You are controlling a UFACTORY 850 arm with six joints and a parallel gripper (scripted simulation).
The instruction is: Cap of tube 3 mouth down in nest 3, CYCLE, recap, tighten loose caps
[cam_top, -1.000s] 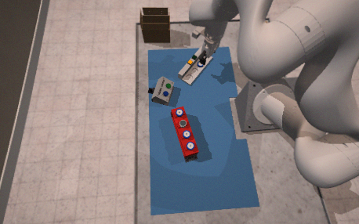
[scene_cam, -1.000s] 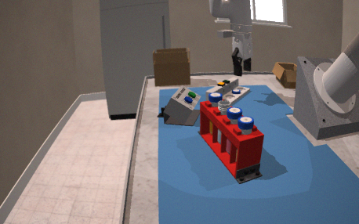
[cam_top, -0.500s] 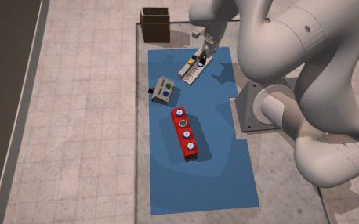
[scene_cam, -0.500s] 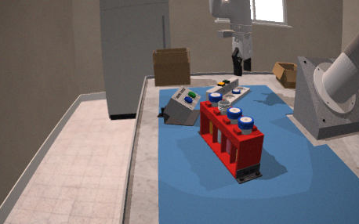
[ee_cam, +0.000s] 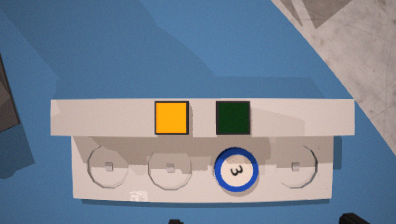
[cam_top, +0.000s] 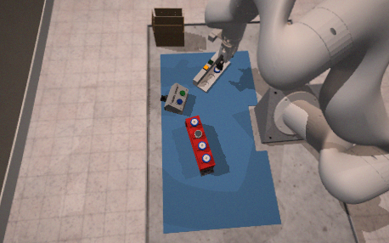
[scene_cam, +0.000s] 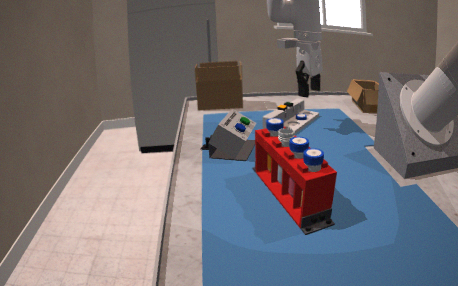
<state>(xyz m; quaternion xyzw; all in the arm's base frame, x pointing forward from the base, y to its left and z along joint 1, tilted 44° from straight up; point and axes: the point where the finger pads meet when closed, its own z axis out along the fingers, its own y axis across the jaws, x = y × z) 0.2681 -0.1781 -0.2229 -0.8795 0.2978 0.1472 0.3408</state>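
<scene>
The blue cap is 9 cm below my hand, 2 cm ahead of it and 1 cm to the right of it. Round my hand: green key 20 cm ahead, 15 cm to the left, 4 cm below; blue key 22 cm ahead, 19 cm to the left, 4 cm below; grey key housing 22 cm ahead, 17 cm to the left, 5 cm below.
</scene>
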